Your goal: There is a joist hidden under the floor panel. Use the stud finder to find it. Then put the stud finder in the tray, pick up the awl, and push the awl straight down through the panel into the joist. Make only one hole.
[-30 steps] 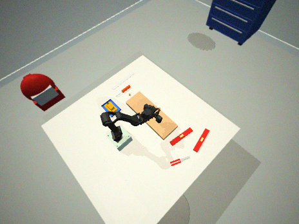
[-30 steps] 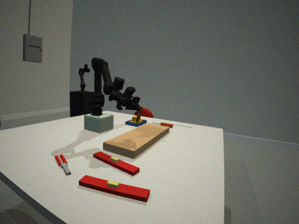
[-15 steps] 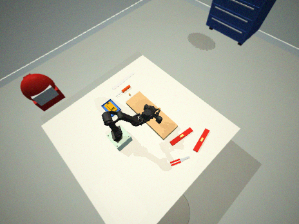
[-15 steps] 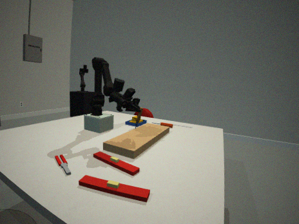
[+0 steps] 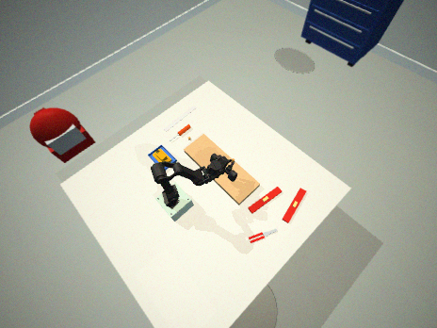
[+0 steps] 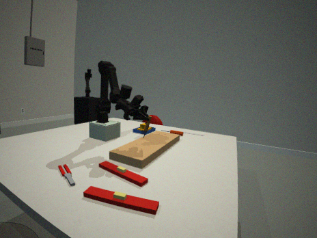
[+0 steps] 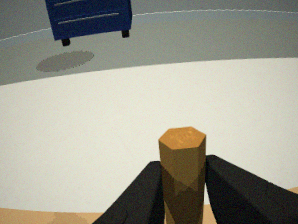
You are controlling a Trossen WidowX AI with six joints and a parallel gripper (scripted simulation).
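Right now the awl is 50 mm below my gripper tip and 20 mm behind it. From my gripper tip the other things lie so: blue tray (450 mm to the left, 200 mm behind, 170 mm below); then yellow stud finder (460 mm to the left, 200 mm behind, 140 mm below); then orange-handled screwdriver (490 mm to the left, 170 mm below).
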